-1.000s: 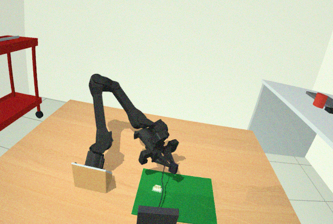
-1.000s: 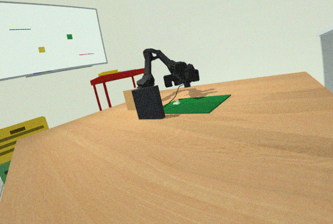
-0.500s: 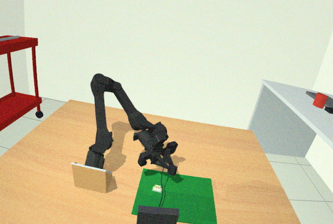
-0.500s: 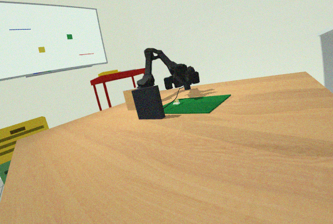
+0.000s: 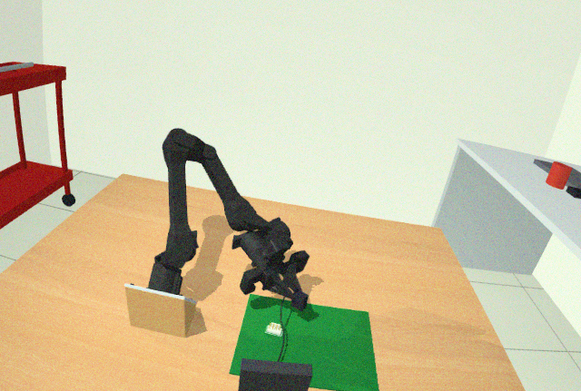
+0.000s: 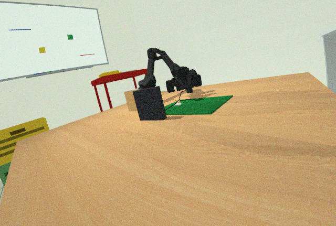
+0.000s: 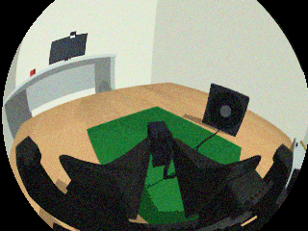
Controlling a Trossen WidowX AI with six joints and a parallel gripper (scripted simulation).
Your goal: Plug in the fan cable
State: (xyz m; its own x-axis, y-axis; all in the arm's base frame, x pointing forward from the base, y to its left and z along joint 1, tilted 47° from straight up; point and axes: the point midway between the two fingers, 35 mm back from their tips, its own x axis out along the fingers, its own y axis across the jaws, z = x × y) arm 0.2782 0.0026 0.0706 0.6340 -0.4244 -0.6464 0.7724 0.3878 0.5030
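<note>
Now: gripper tip 5 cm past the white four-pin header, 5 cm to the left of it and 7 cm above it. Also, from my gripper tip: fan 6 cm behind, 22 cm to the right, 2 cm below; green board 3 cm ahead, 7 cm to the right, 9 cm below; dark plug 1 cm below.
</note>
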